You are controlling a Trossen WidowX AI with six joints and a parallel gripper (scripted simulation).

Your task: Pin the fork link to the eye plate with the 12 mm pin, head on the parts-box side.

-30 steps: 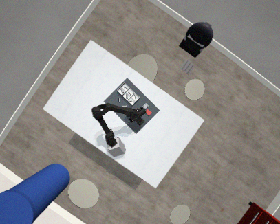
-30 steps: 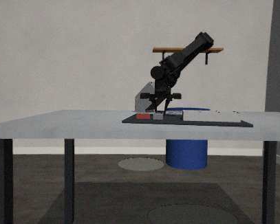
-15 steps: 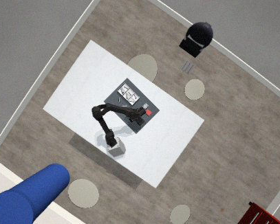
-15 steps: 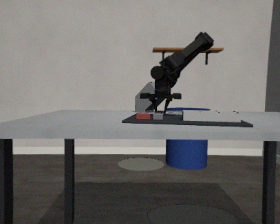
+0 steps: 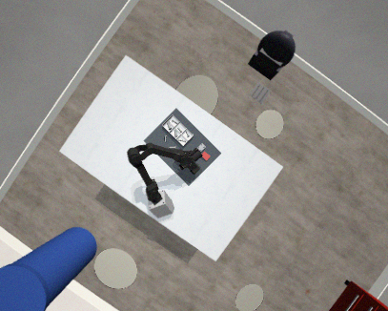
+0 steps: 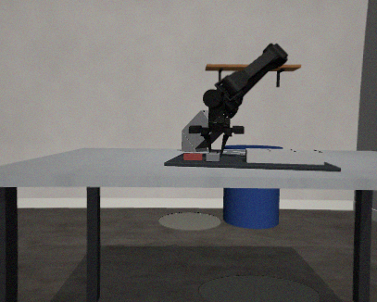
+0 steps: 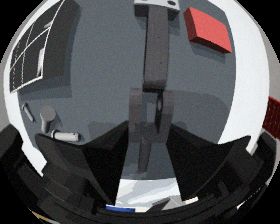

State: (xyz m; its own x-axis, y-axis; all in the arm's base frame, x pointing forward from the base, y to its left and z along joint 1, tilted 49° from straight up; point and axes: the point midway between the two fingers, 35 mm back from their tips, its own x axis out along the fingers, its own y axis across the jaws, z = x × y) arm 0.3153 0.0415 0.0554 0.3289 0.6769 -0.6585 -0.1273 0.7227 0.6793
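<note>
The fork link lies 3 cm below my hand. Also, from my hand: grey pin (10 cm to the left, 4 cm behind, 3 cm below); then dark mat (10 cm to the left, 5 cm below, 3 cm ahead); then eye plate (6 cm ahead, 3 cm below, 1 cm to the left).
</note>
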